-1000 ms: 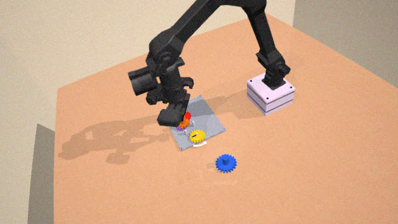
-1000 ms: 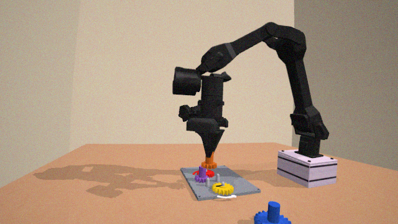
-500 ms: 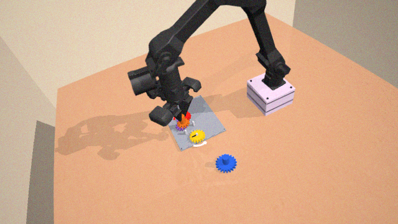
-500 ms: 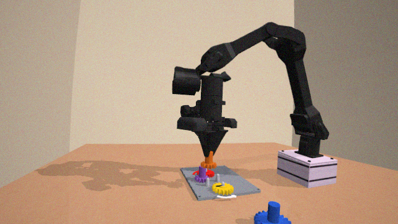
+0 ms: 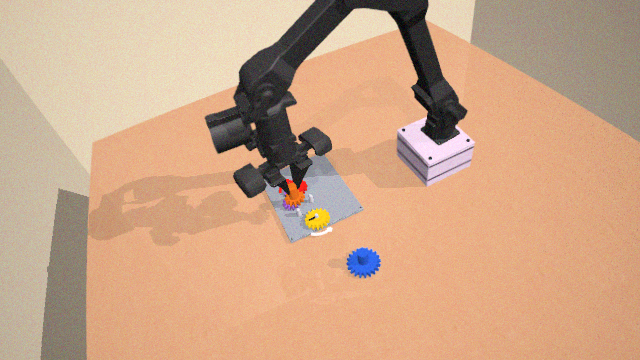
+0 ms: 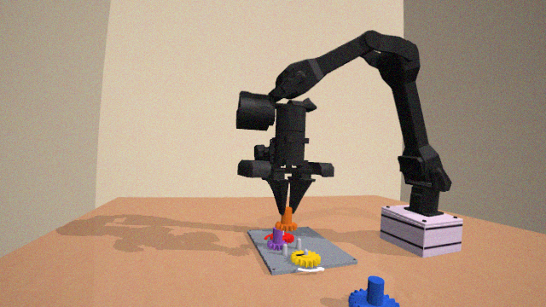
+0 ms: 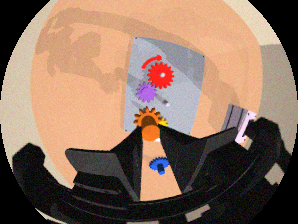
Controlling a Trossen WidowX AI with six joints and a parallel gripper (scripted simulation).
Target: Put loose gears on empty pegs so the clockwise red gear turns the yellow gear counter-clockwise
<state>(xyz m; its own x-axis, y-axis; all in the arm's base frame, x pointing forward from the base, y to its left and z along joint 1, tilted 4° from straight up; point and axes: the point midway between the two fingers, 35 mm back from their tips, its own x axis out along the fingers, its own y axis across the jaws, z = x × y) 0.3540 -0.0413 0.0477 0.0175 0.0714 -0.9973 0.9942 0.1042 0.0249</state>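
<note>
Right now the purple gear is 60 mm below my gripper tip and 40 mm to the right of it. Round my gripper tip: yellow gear 70 mm below, 40 mm to the left, 20 mm behind; orange gear 10 mm below; red gear 70 mm to the right, 70 mm below, 30 mm behind.
</note>
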